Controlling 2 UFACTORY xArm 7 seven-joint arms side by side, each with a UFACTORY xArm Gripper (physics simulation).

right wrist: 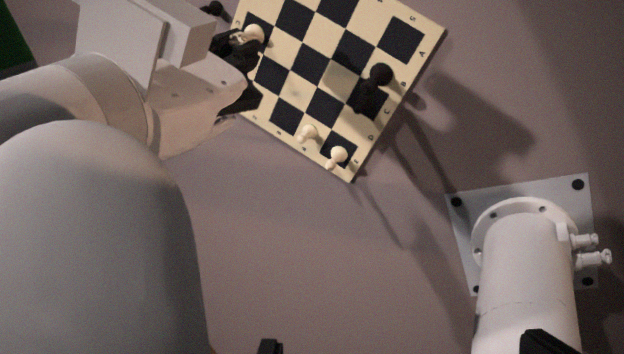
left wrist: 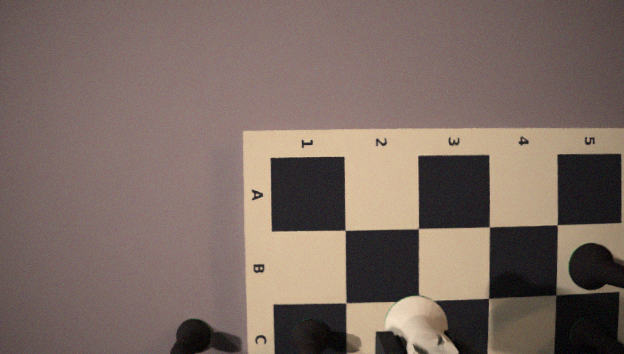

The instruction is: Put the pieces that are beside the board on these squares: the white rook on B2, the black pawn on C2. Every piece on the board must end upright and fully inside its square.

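Where they show: left gripper, fingertip midpoint: point(right wrist: 245, 48); left arm's base at its link origin: point(right wrist: 524, 241).
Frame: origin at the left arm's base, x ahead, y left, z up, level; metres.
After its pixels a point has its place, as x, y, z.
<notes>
The white rook point(left wrist: 417, 315) {0.181, -0.329, 0.098} point(right wrist: 254, 33) {0.179, -0.325, 0.100} is between the fingers of my left gripper point(left wrist: 420, 346) {0.196, -0.316, 0.098} point(right wrist: 245, 48) {0.196, -0.316, 0.098}, which is shut on it. It hangs over the board point(left wrist: 257, 227) {0.209, -0.388, 0.006} point(right wrist: 436, 31) {0.038, -0.265, 0.006}, near C2 and C3 in the left wrist view. Square B2 point(left wrist: 382, 265) {0.181, -0.326, 0.006} is dark and bare; C2 point(left wrist: 359, 316) {0.209, -0.317, 0.006} is pale and partly hidden. The black pawn point(left wrist: 193, 334) {0.273, -0.376, 0.010} point(right wrist: 216, 8) {0.273, -0.373, 0.007} stands beside the board, off its row C edge. My right gripper point(right wrist: 406, 345) {0.017, -0.197, 0.352} is open, its fingertips wide apart at the bottom of the right wrist view.
Black pieces stand on C1 point(left wrist: 311, 332) {0.230, -0.332, 0.015}, B5 point(left wrist: 591, 266) {0.110, -0.245, 0.018} point(right wrist: 381, 75) {0.101, -0.240, 0.025} and C5 point(left wrist: 590, 332) {0.135, -0.218, 0.015} point(right wrist: 364, 100) {0.132, -0.217, 0.015}. White pieces stand on E4 point(right wrist: 308, 133) {0.212, -0.197, 0.019} and E5 point(right wrist: 338, 154) {0.185, -0.162, 0.017}. The left arm point(right wrist: 90, 200) {0.078, -0.295, 0.379} fills the left; a white arm base point(right wrist: 525, 250) {-0.007, -0.047, 0.081} is at right.
</notes>
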